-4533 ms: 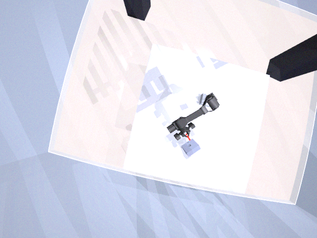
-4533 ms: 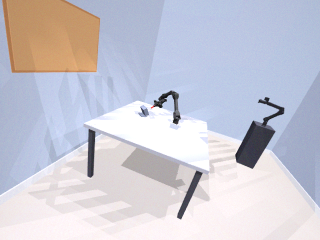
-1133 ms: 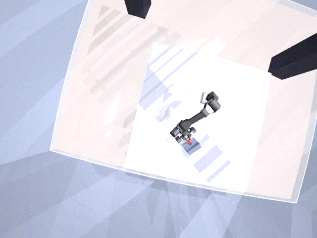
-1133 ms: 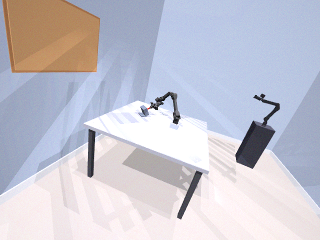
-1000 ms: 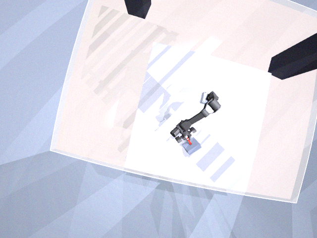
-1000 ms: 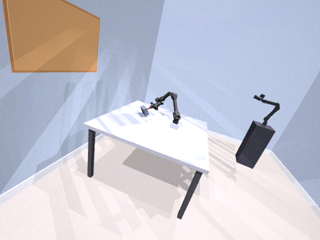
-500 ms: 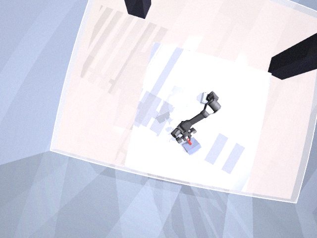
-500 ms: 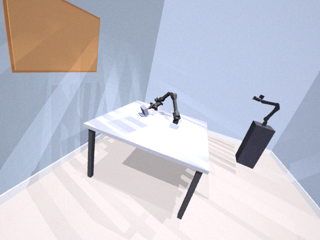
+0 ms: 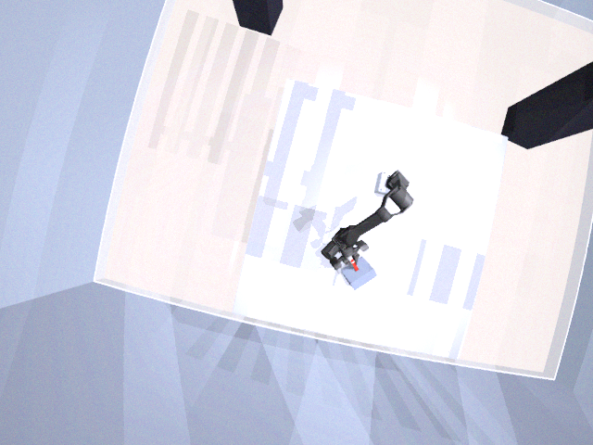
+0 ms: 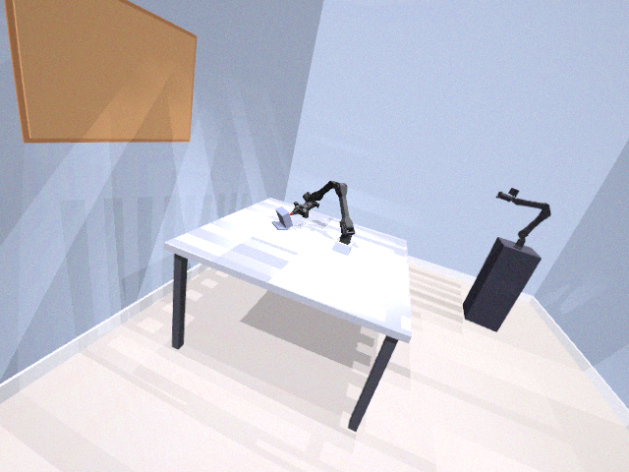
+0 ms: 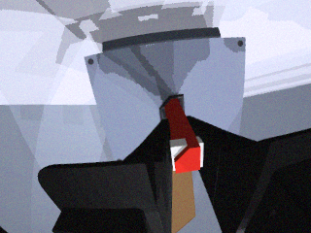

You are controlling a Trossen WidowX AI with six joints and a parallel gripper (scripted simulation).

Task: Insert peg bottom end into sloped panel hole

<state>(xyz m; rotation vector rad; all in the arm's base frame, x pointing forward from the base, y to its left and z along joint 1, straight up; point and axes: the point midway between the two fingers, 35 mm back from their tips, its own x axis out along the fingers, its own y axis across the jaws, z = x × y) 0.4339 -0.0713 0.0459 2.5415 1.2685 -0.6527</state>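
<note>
The grey sloped panel lies 40 mm to the left of my gripper tip, 30 mm below it and 30 mm ahead of it. Round my gripper tip: red peg 10 mm to the right, 10 mm behind, 10 mm above.
</note>
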